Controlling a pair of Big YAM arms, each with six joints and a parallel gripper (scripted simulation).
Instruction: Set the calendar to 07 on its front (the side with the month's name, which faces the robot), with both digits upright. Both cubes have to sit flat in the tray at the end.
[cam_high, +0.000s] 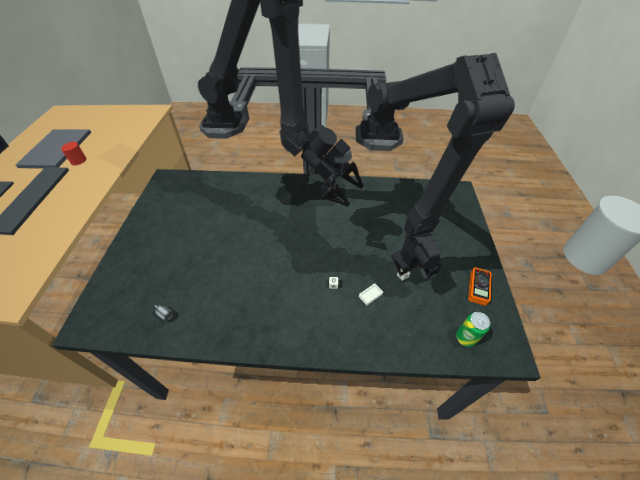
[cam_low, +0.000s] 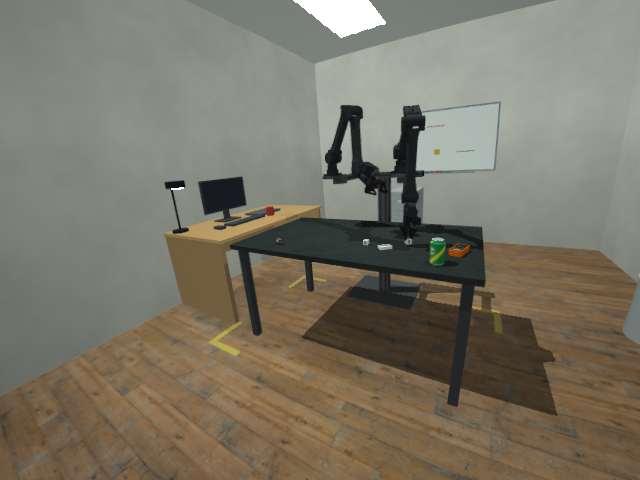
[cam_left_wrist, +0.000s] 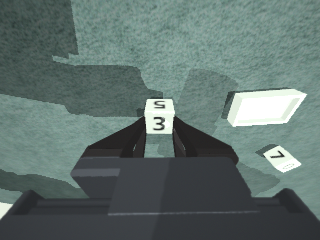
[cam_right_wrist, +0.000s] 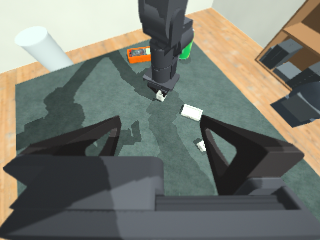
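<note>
Right now the white number cube is 240 mm to the right of my left hand, 60 mm ahead of it and 30 mm below it.
</note>
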